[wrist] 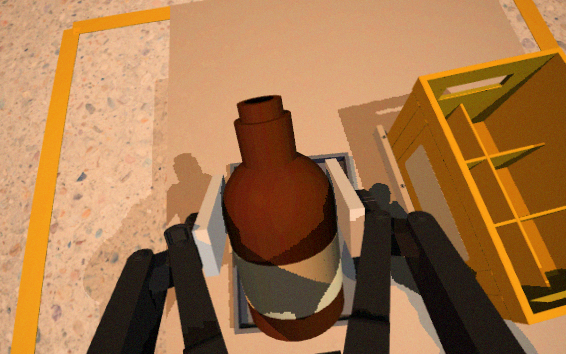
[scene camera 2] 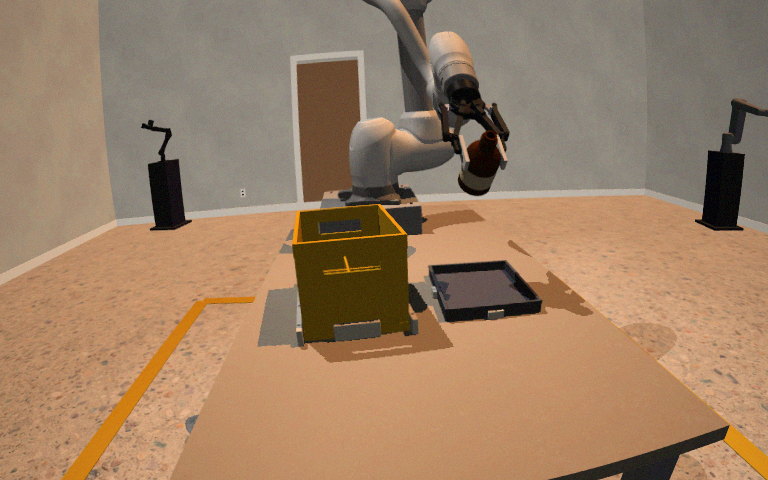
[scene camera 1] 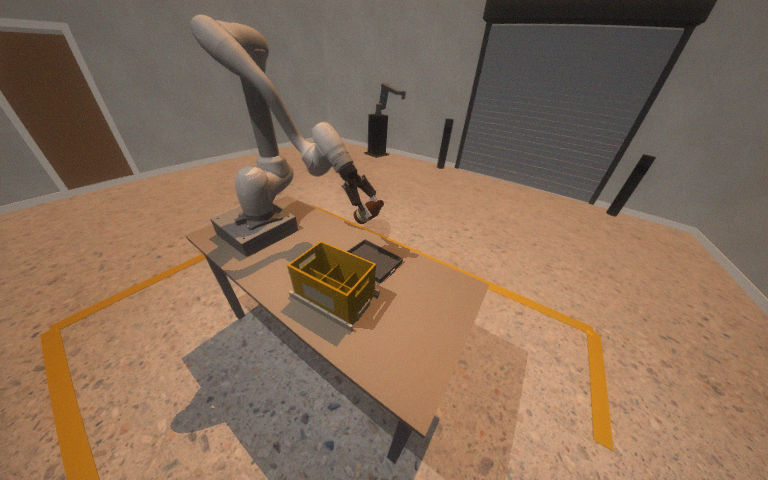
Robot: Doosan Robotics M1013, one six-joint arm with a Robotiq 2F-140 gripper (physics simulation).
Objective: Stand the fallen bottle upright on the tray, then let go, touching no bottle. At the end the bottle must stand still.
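Seen in the pictures: gripper, fingertip midpoint: (wrist: 277, 185) (scene camera 2: 485, 165) (scene camera 1: 374, 213); arm's base, origin of the base link: (scene camera 2: 376, 198) (scene camera 1: 260, 217).
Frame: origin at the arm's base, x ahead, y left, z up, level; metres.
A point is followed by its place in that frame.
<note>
My gripper (scene camera 1: 369, 207) @[y 0.319, x 0.589, z 0.170 m] (scene camera 2: 484, 153) @[y 0.319, x 0.589, z 0.170 m] (wrist: 277, 185) @[y 0.319, x 0.589, z 0.170 m] is shut on a brown bottle (scene camera 1: 376, 206) @[y 0.308, x 0.609, z 0.217 m] (scene camera 2: 481, 161) @[y 0.308, x 0.608, z 0.180 m] (wrist: 279, 200) @[y 0.311, x 0.565, z 0.221 m] with a pale label, its two pads on either side of the body. The bottle is tilted, neck up and base down; in the scene camera 1 view the neck leans right. It hangs in the air, well above the table and on the robot's side of the tray. The dark, low-rimmed tray (scene camera 1: 378, 259) @[y 0.339, x 0.609, z -0.092 m] (scene camera 2: 481, 287) @[y 0.313, x 0.576, z -0.092 m] (wrist: 353, 170) @[y 0.231, x 0.699, z -0.072 m] lies flat on the table, with no bottle on it; the bottle partly hides it in the wrist view.
A tall yellow crate (scene camera 1: 342, 303) @[y -0.011, x 0.800, z 0.026 m] (scene camera 2: 351, 300) @[y 0.080, x 0.794, z -0.028 m] (wrist: 419, 120) @[y 0.161, x 0.729, z 0.039 m] with dividers stands close beside the tray, between low rails. The table (scene camera 1: 419, 350) @[y 0.123, x 1.054, z -0.098 m] (scene camera 2: 396, 407) @[y 0.176, x 0.995, z -0.097 m] carries both. The robot's base block (scene camera 1: 254, 232) @[y -0.077, x 0.118, z -0.010 m] (scene camera 2: 408, 219) @[y 0.116, x 0.112, z -0.048 m] is at the table's far end.
</note>
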